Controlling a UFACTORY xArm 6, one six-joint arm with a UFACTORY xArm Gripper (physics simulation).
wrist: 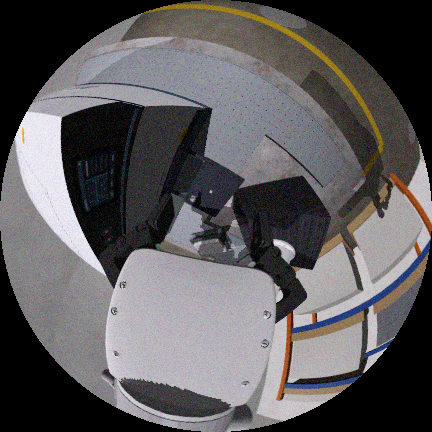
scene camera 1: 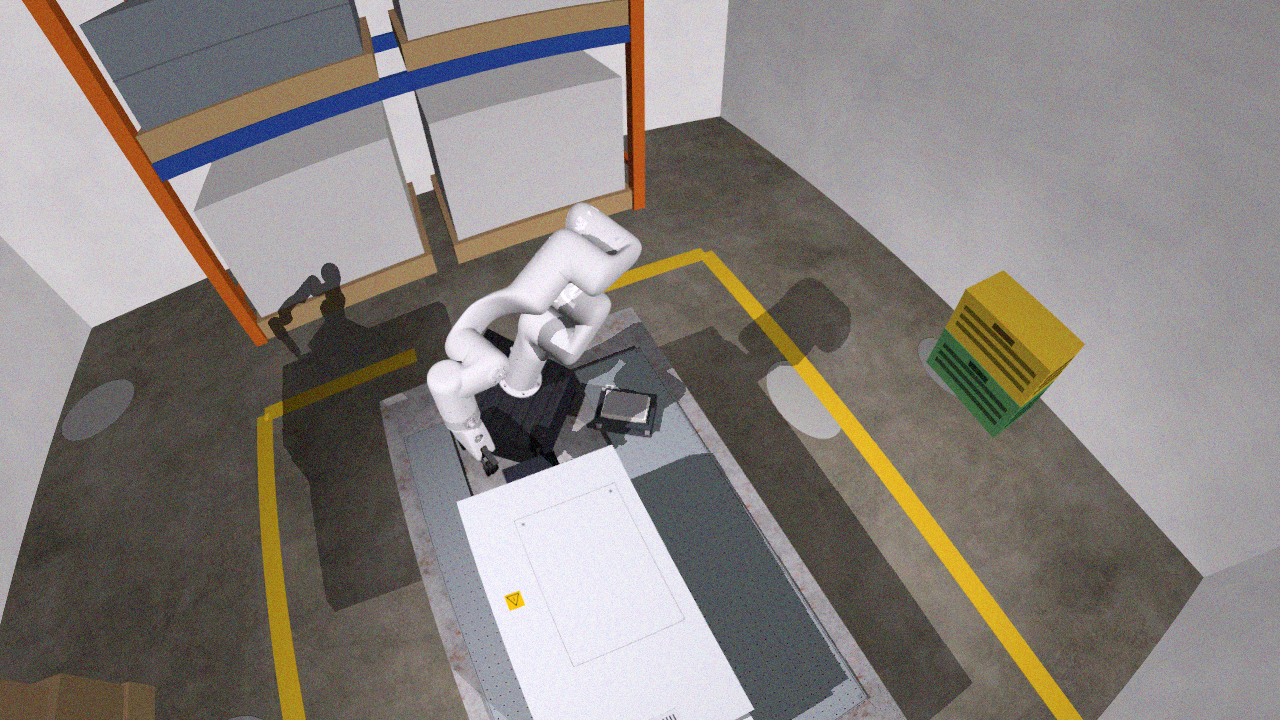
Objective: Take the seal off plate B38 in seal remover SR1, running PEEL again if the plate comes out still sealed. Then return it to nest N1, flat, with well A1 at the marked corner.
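Where they show: gripper, fingertip midpoint: (wrist: 213,211) (scene camera 1: 480,458); arm's base, origin of the base link: (scene camera 1: 519,377).
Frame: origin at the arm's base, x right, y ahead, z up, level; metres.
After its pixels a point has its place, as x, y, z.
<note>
My gripper (scene camera 1: 488,461) @[0.107, 0.335, 0.166] (wrist: 213,211) @[0.107, 0.335, 0.166] is open and empty, with its black fingers spread. It hangs near the front end of a large white machine (scene camera 1: 599,573) @[-0.087, 0.669, 0.232] (wrist: 45,150), whose dark opening shows at left in the wrist view. I cannot read a label on it. A dark flat platform (scene camera 1: 528,467) @[0.021, 0.275, -0.018] (wrist: 215,185) @[0.032, 0.304, -0.018] sits beside the opening, ahead of the fingers in the wrist view. A black-framed holder (scene camera 1: 651,413) @[-0.337, 0.149, -0.097] with a light grey top stands on the far side of the arm base. I cannot tell plate B38, its seal, nest N1 or the marked corner.
The arm's black base box (scene camera 1: 528,416) @[-0.004, 0.116, -0.027] (wrist: 282,215) @[0.100, 0.134, 0.008] stands close to the gripper. The bench (scene camera 1: 423,528) @[0.360, 0.320, -0.155] (wrist: 250,65) @[0.344, 0.453, -0.155] has a stone-like rim. Behind stands an orange and blue rack (scene camera 1: 636,116) (wrist: 286,350). Yellow (scene camera 1: 1020,331) and green (scene camera 1: 971,385) crates are stacked at right.
</note>
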